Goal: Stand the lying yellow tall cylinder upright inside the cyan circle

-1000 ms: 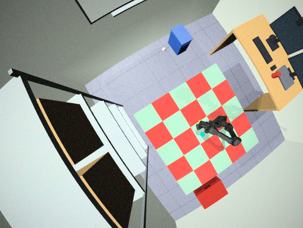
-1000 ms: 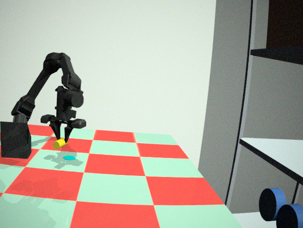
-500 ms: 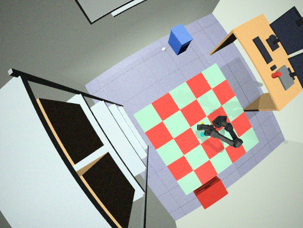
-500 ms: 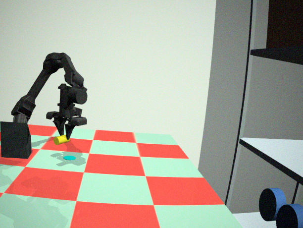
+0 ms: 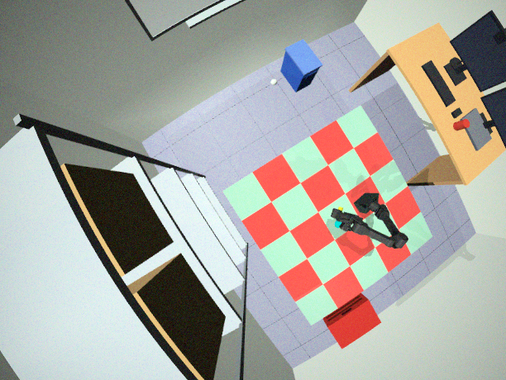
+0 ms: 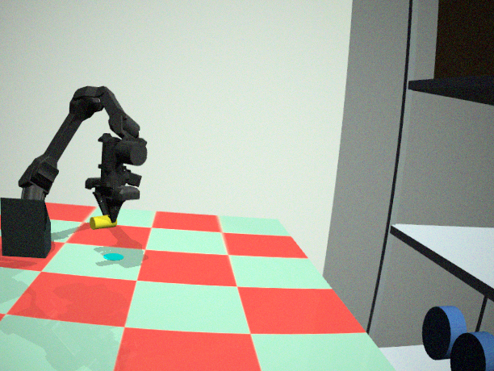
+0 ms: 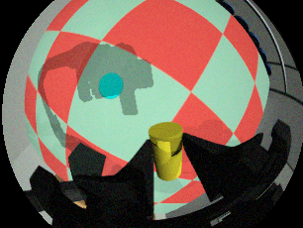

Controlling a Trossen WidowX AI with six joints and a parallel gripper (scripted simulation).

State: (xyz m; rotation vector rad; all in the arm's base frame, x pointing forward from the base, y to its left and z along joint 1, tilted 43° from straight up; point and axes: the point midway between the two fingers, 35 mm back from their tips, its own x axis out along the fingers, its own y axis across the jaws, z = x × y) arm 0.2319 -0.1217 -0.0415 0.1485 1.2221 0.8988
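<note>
Right now my gripper tip is 2 cm past the yellow tall cylinder and 1 cm to the left of it. The rest, counted from my gripper tip: cyan circle: 14 cm below, 11 cm to the left, 1 cm ahead.
</note>
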